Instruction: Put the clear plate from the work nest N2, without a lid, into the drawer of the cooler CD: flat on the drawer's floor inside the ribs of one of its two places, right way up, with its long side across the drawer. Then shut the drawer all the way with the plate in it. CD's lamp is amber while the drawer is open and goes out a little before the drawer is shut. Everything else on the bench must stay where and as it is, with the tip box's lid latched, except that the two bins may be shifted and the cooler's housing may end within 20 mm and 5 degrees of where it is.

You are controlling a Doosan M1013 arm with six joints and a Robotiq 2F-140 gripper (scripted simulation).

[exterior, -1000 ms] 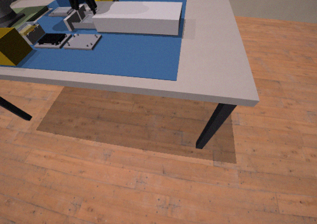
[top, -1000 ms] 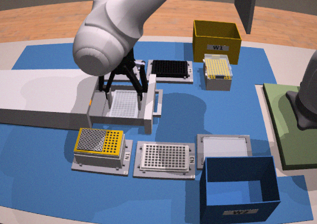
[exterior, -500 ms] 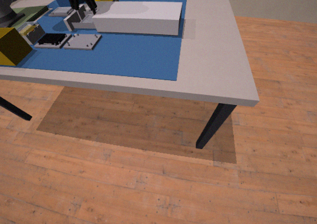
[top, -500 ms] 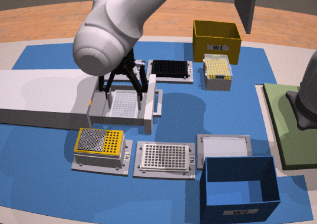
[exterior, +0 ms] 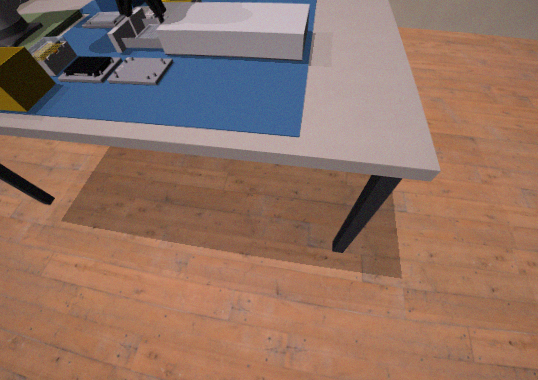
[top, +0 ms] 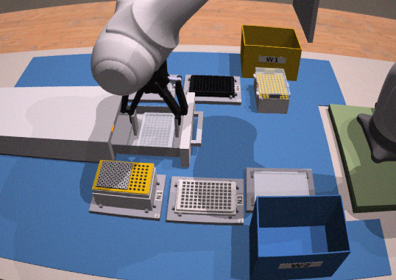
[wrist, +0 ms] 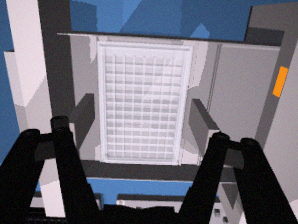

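My hand is 2 cm above the clear plate. From my hand the other things lie so: drawer 4 cm ahead, 2 cm below; then tube rack 18 cm to the left, 4 cm ahead, 2 cm above; then cooler CD 17 cm ahead, 1 cm to the right, 1 cm below.
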